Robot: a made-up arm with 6 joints.
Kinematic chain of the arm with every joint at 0, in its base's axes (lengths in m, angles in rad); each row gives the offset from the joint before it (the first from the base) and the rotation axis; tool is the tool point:
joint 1: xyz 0 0 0.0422 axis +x
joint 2: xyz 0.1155 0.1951 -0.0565 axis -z
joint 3: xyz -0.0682 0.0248 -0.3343 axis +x
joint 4: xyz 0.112 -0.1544 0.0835 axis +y
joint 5: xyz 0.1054 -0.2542 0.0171 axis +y
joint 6: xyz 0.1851 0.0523 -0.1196 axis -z
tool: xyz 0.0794 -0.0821 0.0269
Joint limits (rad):
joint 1: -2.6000..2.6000
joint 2: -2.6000..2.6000
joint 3: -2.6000..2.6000
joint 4: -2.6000..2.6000
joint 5: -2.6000..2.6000
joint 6: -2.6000..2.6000
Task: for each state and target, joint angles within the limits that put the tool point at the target. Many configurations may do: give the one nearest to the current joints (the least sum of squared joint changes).
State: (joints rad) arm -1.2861 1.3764 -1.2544 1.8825 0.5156 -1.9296
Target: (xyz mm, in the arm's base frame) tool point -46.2 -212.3 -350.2
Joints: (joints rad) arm -1.6270 1.5117 -1.1875 1.9411 0.5517 -1.9675
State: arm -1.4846 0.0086 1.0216 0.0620 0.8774 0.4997
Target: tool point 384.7 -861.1 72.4
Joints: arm -1.7441 -0.0435 1.1045 -0.0354 0.7073 0.4273
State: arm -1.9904 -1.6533 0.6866 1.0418 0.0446 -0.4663
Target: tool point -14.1 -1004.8 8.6
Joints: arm -2.1240 -1.8684 1.3003 0.6057 -0.3828 -0.0769
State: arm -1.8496 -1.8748 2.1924 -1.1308 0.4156 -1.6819
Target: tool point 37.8 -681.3 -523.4
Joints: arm -1.5204 -1.8291 2.1009 -0.9999 0.5938 -1.8638
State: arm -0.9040 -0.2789 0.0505 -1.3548 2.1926 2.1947
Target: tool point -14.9 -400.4 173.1
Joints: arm -1.4930 0.3771 0.1841 -1.3376 2.3879 1.9723
